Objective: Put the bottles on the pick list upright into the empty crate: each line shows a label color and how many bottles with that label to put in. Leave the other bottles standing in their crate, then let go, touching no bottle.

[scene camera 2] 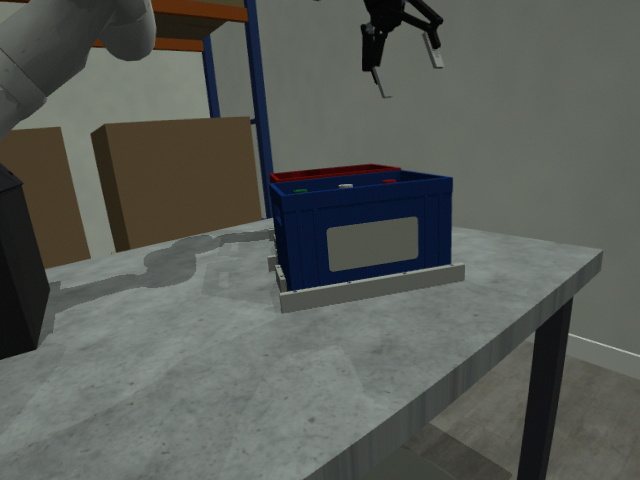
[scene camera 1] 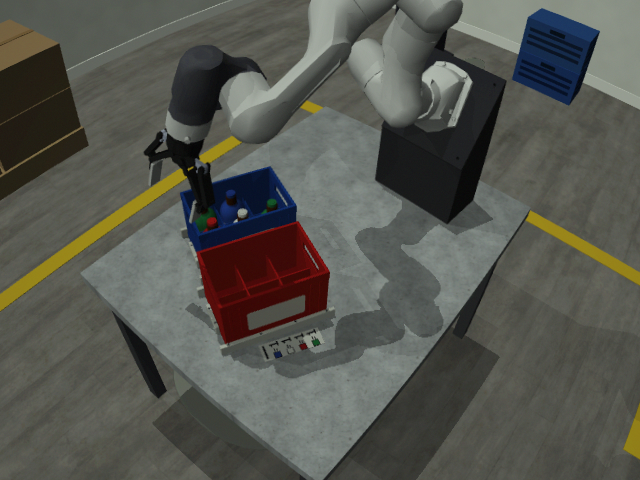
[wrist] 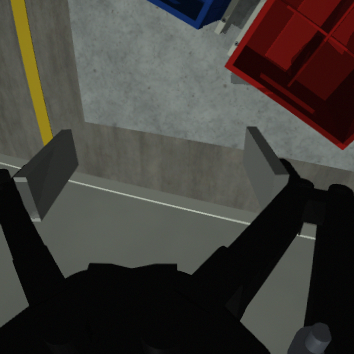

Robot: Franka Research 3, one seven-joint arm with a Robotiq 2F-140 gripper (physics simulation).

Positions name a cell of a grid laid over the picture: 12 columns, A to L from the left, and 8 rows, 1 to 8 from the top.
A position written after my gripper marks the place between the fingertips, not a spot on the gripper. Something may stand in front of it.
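You'd find my gripper (scene camera 2: H2) (scene camera 1: D4) (wrist: F4) in those views, so I can see it from the scene cameras and from the wrist.
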